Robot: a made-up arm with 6 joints. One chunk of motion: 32 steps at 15 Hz.
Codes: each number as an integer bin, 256 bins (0 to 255) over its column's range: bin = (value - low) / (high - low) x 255, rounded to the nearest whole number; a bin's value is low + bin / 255 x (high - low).
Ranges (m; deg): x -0.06..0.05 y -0.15..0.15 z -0.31..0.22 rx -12..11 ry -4..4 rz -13..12
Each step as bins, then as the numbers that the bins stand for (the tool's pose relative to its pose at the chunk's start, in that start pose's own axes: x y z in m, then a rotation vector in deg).
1 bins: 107 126 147 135 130 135
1 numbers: -0.0138 -0.0018 -0.0045 0.18 0.08 0.24
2 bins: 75 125 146 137 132 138
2 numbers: -0.0276 -0.0029 -0.0065 0.36 0.14 0.53
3 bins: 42 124 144 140 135 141
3 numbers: -0.0419 -0.0041 -0.0107 0.63 0.24 0.82
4 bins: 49 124 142 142 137 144
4 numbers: -0.0389 -0.0041 -0.0149 0.81 0.30 1.12
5 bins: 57 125 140 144 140 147
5 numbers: -0.0354 -0.0029 -0.0190 0.99 0.39 1.41
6 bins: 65 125 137 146 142 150
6 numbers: -0.0320 -0.0029 -0.0253 1.17 0.45 1.71
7 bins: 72 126 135 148 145 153
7 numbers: -0.0289 -0.0018 -0.0294 1.35 0.55 2.00
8 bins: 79 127 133 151 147 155
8 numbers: -0.0259 -0.0006 -0.0336 1.62 0.61 2.20
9 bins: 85 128 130 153 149 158
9 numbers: -0.0233 0.0006 -0.0398 1.80 0.67 2.49
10 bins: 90 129 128 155 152 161
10 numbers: -0.0212 0.0018 -0.0440 1.98 0.77 2.78
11 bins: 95 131 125 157 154 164
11 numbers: -0.0190 0.0041 -0.0502 2.16 0.83 3.08
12 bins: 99 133 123 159 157 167
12 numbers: -0.0173 0.0065 -0.0544 2.34 0.93 3.37
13 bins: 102 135 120 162 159 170
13 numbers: -0.0160 0.0088 -0.0606 2.61 0.99 3.67
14 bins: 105 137 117 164 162 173
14 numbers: -0.0147 0.0112 -0.0668 2.79 1.08 3.96
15 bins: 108 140 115 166 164 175
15 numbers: -0.0134 0.0147 -0.0710 2.97 1.15 4.16
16 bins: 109 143 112 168 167 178
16 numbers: -0.0130 0.0182 -0.0772 3.15 1.24 4.45
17 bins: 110 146 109 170 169 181
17 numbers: -0.0125 0.0218 -0.0835 3.33 1.30 4.75
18 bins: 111 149 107 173 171 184
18 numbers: -0.0121 0.0253 -0.0876 3.60 1.36 5.04
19 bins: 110 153 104 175 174 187
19 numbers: -0.0125 0.0300 -0.0938 3.78 1.46 5.33
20 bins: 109 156 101 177 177 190
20 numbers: -0.0130 0.0335 -0.1001 3.96 1.55 5.63
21 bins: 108 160 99 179 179 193
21 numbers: -0.0134 0.0382 -0.1042 4.15 1.62 5.92
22 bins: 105 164 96 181 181 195
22 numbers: -0.0147 0.0429 -0.1105 4.33 1.68 6.12
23 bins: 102 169 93 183 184 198
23 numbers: -0.0160 0.0488 -0.1167 4.51 1.77 6.41
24 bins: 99 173 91 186 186 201
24 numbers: -0.0173 0.0535 -0.1209 4.78 1.84 6.71
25 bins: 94 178 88 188 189 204
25 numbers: -0.0195 0.0594 -0.1271 4.96 1.93 7.00
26 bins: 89 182 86 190 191 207
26 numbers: -0.0216 0.0641 -0.1313 5.14 1.99 7.29
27 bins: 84 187 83 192 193 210
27 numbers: -0.0238 0.0700 -0.1375 5.32 2.05 7.59
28 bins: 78 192 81 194 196 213
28 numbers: -0.0264 0.0759 -0.1416 5.50 2.15 7.88
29 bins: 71 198 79 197 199 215
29 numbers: -0.0294 0.0829 -0.1458 5.77 2.24 8.08
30 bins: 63 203 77 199 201 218
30 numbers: -0.0328 0.0888 -0.1500 5.95 2.31 8.37
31 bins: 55 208 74 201 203 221
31 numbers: -0.0363 0.0947 -0.1562 6.13 2.37 8.67
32 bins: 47 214 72 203 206 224
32 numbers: -0.0397 0.1018 -0.1604 6.31 2.46 8.96
